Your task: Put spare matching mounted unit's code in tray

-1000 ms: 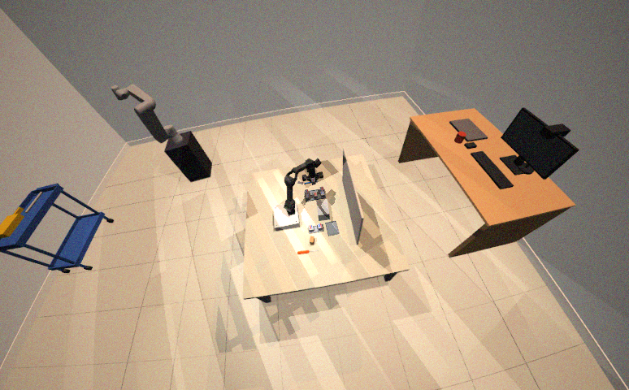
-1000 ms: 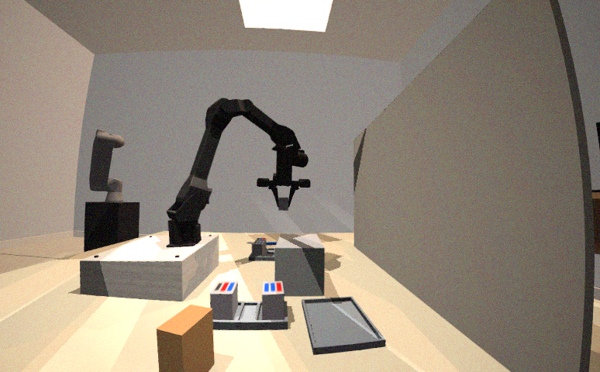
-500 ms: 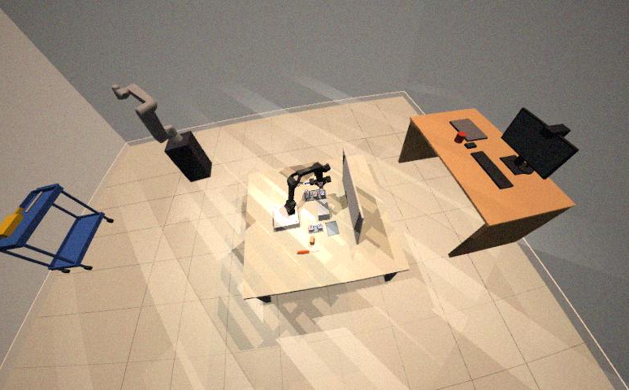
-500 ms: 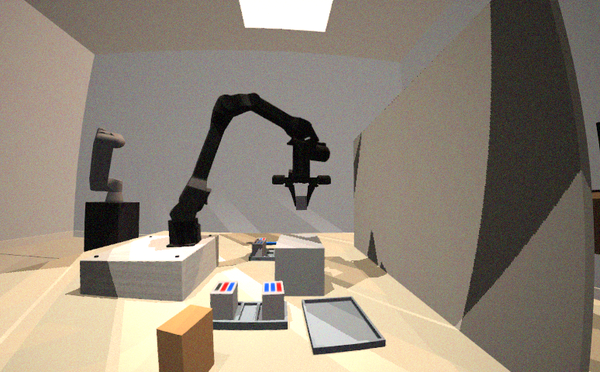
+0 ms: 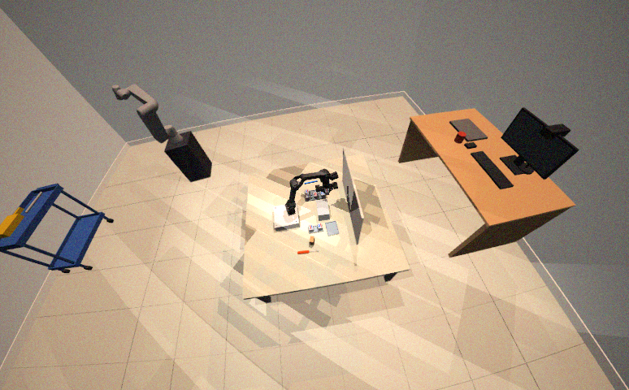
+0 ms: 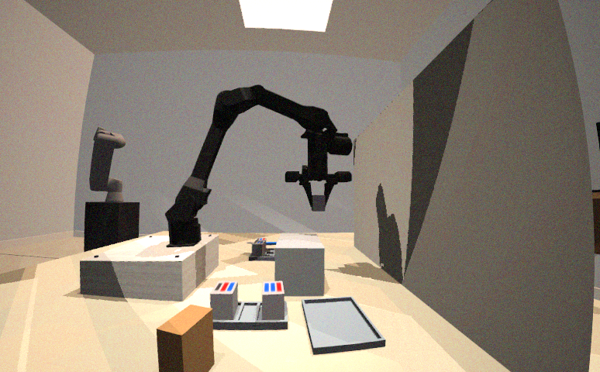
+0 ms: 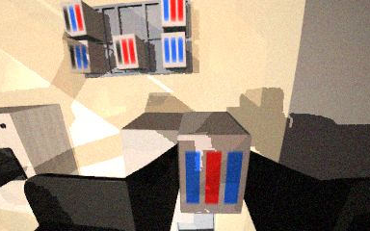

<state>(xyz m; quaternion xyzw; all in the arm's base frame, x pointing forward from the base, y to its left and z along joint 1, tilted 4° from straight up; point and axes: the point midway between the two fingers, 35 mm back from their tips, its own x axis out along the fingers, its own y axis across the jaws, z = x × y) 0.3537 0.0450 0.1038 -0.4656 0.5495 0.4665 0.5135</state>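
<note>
The dark grey tray is 26 cm to the right of my gripper tip, 17 cm below it and 4 cm behind it. The rest, counted from my gripper tip: tall grey panel (17 cm ahead, 12 cm to the right, 5 cm above); then brown box (34 cm to the right, 23 cm behind, 14 cm below).
</note>
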